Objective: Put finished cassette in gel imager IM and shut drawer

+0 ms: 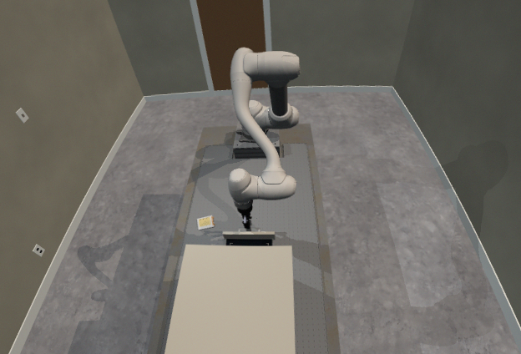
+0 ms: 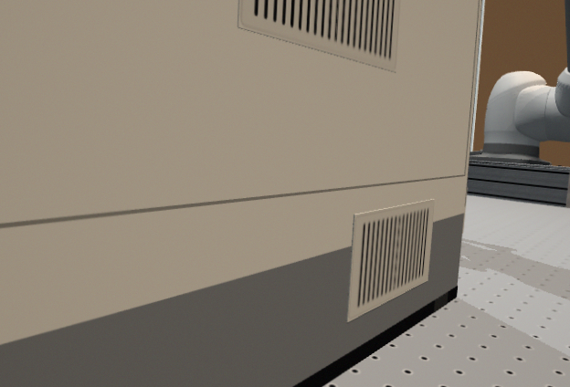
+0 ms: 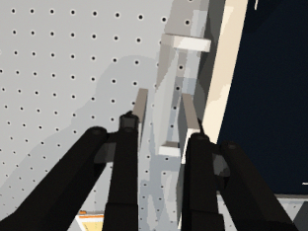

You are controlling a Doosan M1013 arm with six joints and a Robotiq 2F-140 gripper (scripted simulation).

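Now: the cassette 270 mm to the right of my hand, 100 mm below it and 20 mm behind it.
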